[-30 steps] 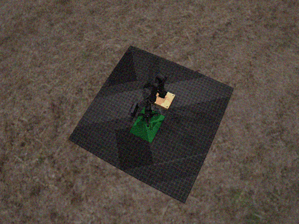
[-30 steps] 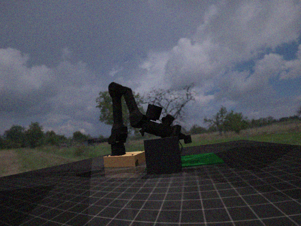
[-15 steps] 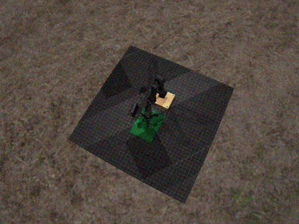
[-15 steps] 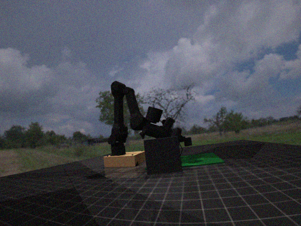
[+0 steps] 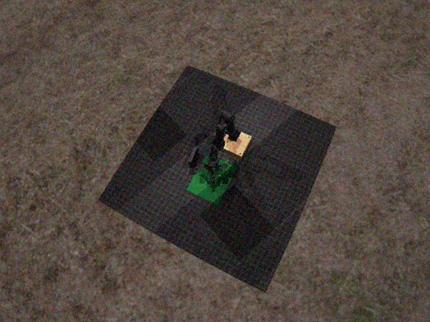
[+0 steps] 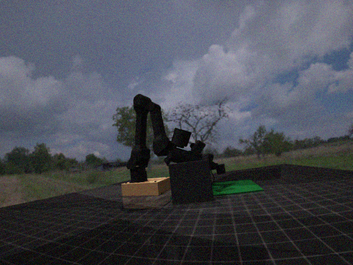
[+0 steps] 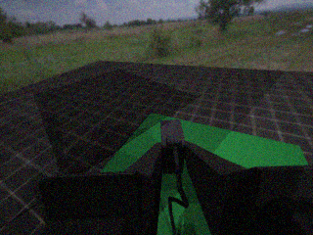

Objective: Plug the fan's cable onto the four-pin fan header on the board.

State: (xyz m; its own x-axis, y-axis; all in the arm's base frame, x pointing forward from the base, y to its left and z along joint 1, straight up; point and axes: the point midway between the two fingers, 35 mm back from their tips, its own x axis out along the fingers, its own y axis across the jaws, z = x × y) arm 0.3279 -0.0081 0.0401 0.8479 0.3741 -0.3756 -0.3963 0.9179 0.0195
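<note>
Right now the green board is 90 mm below my gripper tip, 20 mm to the right of it and 20 mm behind it. Round my gripper tip: pale four-pin fan header 100 mm behind, 80 mm below, 50 mm to the right; then black fan plug 10 mm below, 10 mm ahead; then black fan 180 mm to the right, 100 mm behind, 20 mm below.
</note>
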